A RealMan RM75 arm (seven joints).
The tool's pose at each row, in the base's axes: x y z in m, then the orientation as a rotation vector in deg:
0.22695 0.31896 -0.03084 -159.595 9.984 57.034
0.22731 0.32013 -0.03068 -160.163 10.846 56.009
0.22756 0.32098 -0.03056 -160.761 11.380 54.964
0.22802 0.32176 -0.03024 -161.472 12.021 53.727
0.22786 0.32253 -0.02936 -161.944 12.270 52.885
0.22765 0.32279 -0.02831 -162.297 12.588 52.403
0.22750 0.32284 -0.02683 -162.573 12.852 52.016
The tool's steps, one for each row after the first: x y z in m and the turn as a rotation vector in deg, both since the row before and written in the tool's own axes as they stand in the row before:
0.00012 -0.00122 -0.00010 -0.018 0.837 0.536
0.00007 -0.00089 -0.00007 -0.102 0.836 0.330
0.00011 -0.00088 -0.00036 -0.134 0.989 0.400
-0.00072 -0.00082 -0.00045 -0.115 0.657 0.149
-0.00081 -0.00033 -0.00067 -0.118 0.408 0.219
-0.00100 -0.00017 -0.00109 -0.089 0.326 0.180

